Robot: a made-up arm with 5 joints. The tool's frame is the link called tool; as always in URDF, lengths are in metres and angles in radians.
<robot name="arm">
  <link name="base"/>
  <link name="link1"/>
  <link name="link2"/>
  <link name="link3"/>
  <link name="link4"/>
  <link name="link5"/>
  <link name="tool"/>
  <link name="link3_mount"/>
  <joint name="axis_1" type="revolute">
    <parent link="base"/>
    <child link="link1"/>
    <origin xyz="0.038 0.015 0.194" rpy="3.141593 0 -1.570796"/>
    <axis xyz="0 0 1"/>
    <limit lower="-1.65" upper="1.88" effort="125" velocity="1.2"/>
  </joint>
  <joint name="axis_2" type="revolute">
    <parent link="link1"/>
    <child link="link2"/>
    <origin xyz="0.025 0 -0.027" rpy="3.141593 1.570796 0"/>
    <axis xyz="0 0 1"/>
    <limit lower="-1.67" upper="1.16" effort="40" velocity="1"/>
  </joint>
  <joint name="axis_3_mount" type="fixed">
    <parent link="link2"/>
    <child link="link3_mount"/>
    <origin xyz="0.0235 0.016 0.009" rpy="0 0 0"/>
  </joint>
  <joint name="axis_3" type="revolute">
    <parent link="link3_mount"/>
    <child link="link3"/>
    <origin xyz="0.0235 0.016 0.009" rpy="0 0 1.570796"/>
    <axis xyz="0 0 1"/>
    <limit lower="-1.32" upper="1.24" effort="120" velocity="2.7"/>
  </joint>
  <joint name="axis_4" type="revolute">
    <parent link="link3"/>
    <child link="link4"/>
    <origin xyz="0.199 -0.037 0.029" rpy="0 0 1.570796"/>
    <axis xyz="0 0 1"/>
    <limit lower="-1.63" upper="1.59" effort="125" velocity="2"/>
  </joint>
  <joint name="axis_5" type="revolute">
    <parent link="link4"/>
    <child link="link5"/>
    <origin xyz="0.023 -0.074 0.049" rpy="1.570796 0 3.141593"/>
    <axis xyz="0 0 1"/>
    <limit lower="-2.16" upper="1.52" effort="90" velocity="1.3"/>
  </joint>
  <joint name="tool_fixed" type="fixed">
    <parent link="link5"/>
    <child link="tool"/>
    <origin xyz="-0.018 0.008 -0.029" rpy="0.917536 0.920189 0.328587"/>
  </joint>
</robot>
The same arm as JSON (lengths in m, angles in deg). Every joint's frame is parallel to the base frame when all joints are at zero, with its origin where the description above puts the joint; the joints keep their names.
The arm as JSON. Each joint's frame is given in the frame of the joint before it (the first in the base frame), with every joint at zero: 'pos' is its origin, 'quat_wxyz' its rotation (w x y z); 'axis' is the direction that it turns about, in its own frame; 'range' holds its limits. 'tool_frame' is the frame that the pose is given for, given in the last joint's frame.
{"length_unit": "m", "angle_unit": "deg", "joints": [
  {"joint": "axis_1", "pos": [0.038, 0.015, 0.194], "quat_wxyz": [1.0, 0.0, 0.0, 0.0], "axis": [0.0, 0.0, -1.0], "range": [-94.54, 107.72]},
  {"joint": "axis_2", "pos": [0.0, -0.025, 0.027], "quat_wxyz": [1.0, 0.0, 0.0, 0.0], "axis": [0.0, 1.0, 0.0], "range": [-95.68, 66.46]},
  {"joint": "axis_3", "pos": [0.032, 0.018, 0.047], "quat_wxyz": [1.0, 0.0, 0.0, 0.0], "axis": [0.0, 1.0, 0.0], "range": [-75.63, 71.05]},
  {"joint": "axis_4", "pos": [0.199, 0.029, 0.037], "quat_wxyz": [1.0, 0.0, 0.0, 0.0], "axis": [0.0, 1.0, 0.0], "range": [-93.39, 91.1]},
  {"joint": "axis_5", "pos": [0.074, 0.049, -0.023], "quat_wxyz": [1.0, 0.0, 0.0, 0.0], "axis": [-1.0, 0.0, 0.0], "range": [-123.76, 87.09]}
], "tool_frame": {"pos": [0.029, 0.008, -0.018], "quat_wxyz": [0.906766, 0.275015, -0.259543, 0.186492]}}

